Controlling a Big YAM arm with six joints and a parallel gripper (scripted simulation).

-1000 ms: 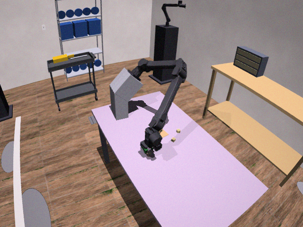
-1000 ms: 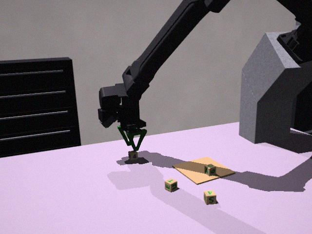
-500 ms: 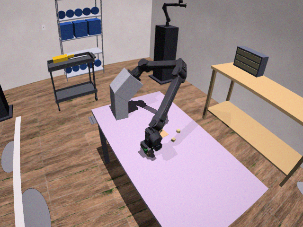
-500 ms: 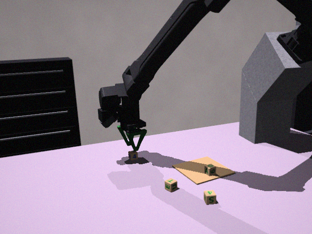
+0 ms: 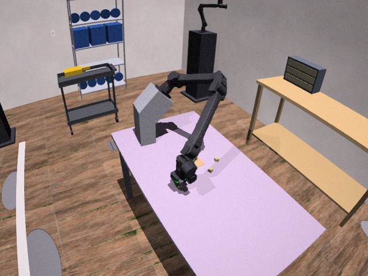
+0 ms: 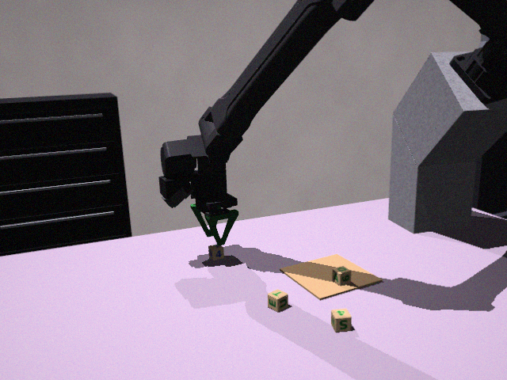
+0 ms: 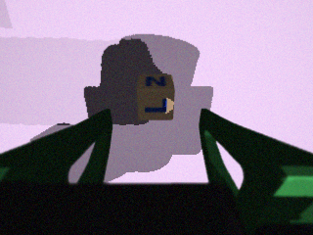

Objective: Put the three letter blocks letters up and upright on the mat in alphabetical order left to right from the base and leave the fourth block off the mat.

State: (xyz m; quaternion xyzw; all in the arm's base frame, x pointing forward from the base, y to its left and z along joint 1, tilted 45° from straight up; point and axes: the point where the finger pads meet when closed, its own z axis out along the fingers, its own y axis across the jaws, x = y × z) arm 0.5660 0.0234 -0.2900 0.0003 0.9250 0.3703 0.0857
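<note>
The L block lies 3 cm below my hand. Also, from my hand: T block 25 cm to the left, 3 cm below, 2 cm behind; D block 23 cm to the left, 16 cm behind, 3 cm below; tan mat 19 cm to the left, 16 cm behind, 4 cm below.
</note>
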